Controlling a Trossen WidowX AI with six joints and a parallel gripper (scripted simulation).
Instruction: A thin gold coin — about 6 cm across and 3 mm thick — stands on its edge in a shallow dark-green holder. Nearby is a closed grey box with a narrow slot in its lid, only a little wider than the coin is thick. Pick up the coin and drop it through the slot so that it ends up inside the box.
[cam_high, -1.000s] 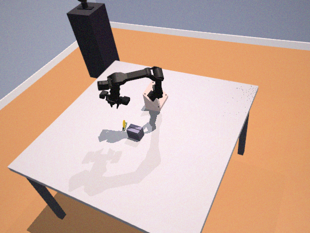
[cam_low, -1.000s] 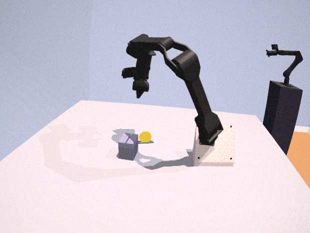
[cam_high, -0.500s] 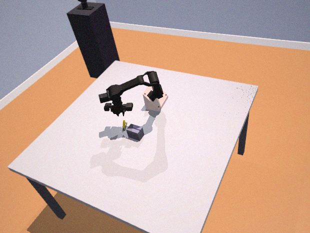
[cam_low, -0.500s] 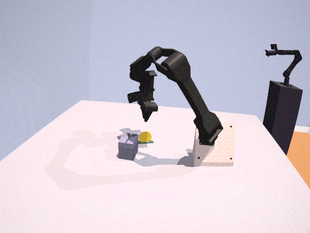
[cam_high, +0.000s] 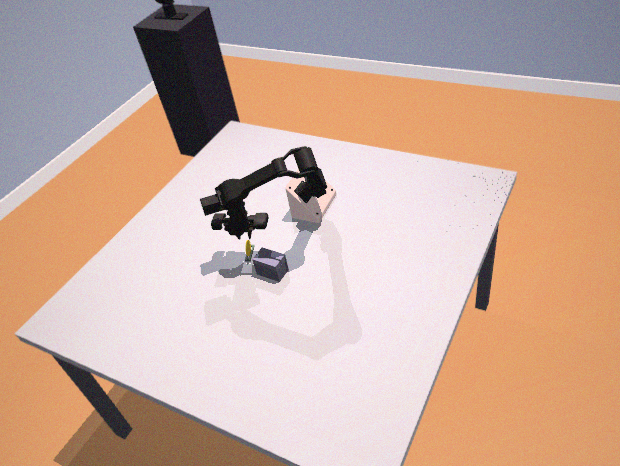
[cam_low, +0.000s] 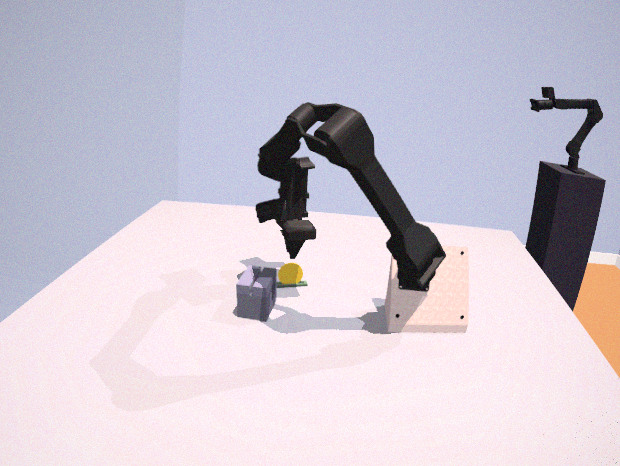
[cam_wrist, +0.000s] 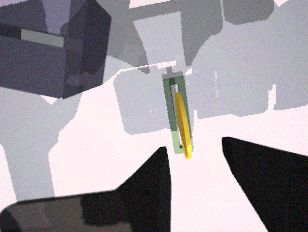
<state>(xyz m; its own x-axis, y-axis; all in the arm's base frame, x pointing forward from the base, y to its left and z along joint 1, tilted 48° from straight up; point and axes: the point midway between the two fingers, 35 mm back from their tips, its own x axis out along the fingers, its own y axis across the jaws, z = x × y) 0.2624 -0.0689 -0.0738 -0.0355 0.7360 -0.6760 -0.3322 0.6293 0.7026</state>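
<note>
Right now the thin gold coin is 5 cm below my gripper tip.
</note>
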